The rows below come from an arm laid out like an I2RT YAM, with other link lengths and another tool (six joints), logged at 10 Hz.
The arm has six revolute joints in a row. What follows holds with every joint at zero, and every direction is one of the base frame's. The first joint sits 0.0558 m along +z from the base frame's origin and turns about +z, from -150 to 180 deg. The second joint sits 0.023 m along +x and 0.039 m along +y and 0.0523 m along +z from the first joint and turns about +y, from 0 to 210 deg. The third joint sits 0.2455 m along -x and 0.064 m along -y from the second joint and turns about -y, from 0 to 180 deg. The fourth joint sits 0.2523 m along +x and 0.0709 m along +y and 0.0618 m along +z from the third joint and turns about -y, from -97 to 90 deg. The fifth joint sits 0.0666 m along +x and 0.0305 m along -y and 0.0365 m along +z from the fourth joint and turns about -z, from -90 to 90 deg. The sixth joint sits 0.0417 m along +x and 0.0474 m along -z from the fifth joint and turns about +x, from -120 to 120 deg. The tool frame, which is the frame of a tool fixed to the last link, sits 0.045 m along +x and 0.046 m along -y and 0.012 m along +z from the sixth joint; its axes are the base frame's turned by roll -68.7, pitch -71.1 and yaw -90 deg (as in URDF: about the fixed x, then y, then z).
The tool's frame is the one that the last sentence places.
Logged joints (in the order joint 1, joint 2, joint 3, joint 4, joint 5, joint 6), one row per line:
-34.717, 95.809, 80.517, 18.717, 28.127, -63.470
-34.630, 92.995, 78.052, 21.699, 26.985, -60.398
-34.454, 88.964, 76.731, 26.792, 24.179, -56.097
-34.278, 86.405, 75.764, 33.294, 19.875, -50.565
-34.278, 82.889, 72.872, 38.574, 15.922, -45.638
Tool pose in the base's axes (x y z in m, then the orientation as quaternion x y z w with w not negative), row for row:
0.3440, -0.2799, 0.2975, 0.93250, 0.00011, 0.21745, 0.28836
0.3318, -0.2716, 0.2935, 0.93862, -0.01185, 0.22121, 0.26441
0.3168, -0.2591, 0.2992, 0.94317, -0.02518, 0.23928, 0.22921
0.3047, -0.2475, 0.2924, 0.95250, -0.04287, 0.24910, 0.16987
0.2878, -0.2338, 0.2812, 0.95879, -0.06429, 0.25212, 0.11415
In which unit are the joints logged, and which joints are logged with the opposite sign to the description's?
The joints are logged in degrees. Opposite sign: joint 4.
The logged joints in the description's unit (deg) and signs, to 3 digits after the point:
-34.717, 95.809, 80.517, -18.717, 28.127, -63.470
-34.630, 92.995, 78.052, -21.699, 26.985, -60.398
-34.454, 88.964, 76.731, -26.792, 24.179, -56.097
-34.278, 86.405, 75.764, -33.294, 19.875, -50.565
-34.278, 82.889, 72.872, -38.574, 15.922, -45.638

